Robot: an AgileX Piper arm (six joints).
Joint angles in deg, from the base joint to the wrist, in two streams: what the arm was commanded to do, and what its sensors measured. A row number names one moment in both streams.
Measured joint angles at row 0:
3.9 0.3 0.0 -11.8 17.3 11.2
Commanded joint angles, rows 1 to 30:
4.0 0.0 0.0 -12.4 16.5 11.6
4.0 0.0 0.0 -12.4 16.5 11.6
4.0 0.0 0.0 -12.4 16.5 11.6
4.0 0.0 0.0 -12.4 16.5 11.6
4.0 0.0 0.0 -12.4 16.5 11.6
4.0 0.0 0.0 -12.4 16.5 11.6
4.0 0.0 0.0 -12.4 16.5 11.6
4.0 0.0 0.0 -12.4 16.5 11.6
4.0 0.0 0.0 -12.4 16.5 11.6
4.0 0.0 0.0 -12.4 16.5 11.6
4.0 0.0 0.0 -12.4 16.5 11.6
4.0 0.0 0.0 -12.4 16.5 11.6
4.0 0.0 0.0 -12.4 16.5 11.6
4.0 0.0 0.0 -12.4 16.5 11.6
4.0 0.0 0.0 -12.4 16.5 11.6
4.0 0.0 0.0 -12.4 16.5 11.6
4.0 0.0 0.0 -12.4 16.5 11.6
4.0 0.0 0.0 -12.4 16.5 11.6
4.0 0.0 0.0 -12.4 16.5 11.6
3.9 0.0 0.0 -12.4 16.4 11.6
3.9 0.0 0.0 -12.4 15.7 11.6
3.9 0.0 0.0 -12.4 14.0 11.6
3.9 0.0 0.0 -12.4 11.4 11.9
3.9 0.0 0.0 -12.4 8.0 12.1
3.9 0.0 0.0 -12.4 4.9 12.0
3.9 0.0 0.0 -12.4 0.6 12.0
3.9 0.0 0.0 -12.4 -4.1 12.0
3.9 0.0 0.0 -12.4 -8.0 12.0
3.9 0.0 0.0 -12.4 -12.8 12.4
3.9 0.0 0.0 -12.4 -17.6 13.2
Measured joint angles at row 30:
3.9 0.3 0.0 -11.8 -0.8 11.9
